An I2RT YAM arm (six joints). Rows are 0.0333 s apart.
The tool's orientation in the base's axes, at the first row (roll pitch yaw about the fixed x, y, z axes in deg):
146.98 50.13 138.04
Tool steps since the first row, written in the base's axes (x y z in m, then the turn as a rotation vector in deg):
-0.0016 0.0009 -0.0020 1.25 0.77 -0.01
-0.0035 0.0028 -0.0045 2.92 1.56 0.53
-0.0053 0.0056 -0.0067 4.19 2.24 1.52
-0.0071 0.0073 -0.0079 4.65 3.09 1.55
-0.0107 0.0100 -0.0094 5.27 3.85 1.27
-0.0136 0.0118 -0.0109 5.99 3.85 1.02
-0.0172 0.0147 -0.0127 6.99 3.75 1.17
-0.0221 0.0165 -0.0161 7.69 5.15 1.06
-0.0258 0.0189 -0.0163 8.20 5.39 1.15
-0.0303 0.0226 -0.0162 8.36 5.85 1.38
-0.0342 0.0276 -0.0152 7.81 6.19 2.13
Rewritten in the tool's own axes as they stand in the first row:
0.0027 -0.0003 -0.0003 -0.26 1.00 1.04
0.0063 0.0001 -0.0006 -1.13 2.32 2.14
0.0101 0.0014 -0.0010 -2.20 3.60 2.66
0.0126 0.0021 -0.0019 -2.08 4.49 3.01
0.0166 0.0031 -0.0042 -1.84 5.24 3.66
0.0199 0.0035 -0.0059 -1.99 5.33 4.40
0.0242 0.0045 -0.0080 -2.62 5.54 5.17
0.0300 0.0038 -0.0104 -2.27 6.94 5.78
0.0329 0.0049 -0.0135 -2.48 7.32 6.16
0.0366 0.0072 -0.0174 -2.54 7.85 6.16
0.0398 0.0111 -0.0213 -2.70 8.28 5.28

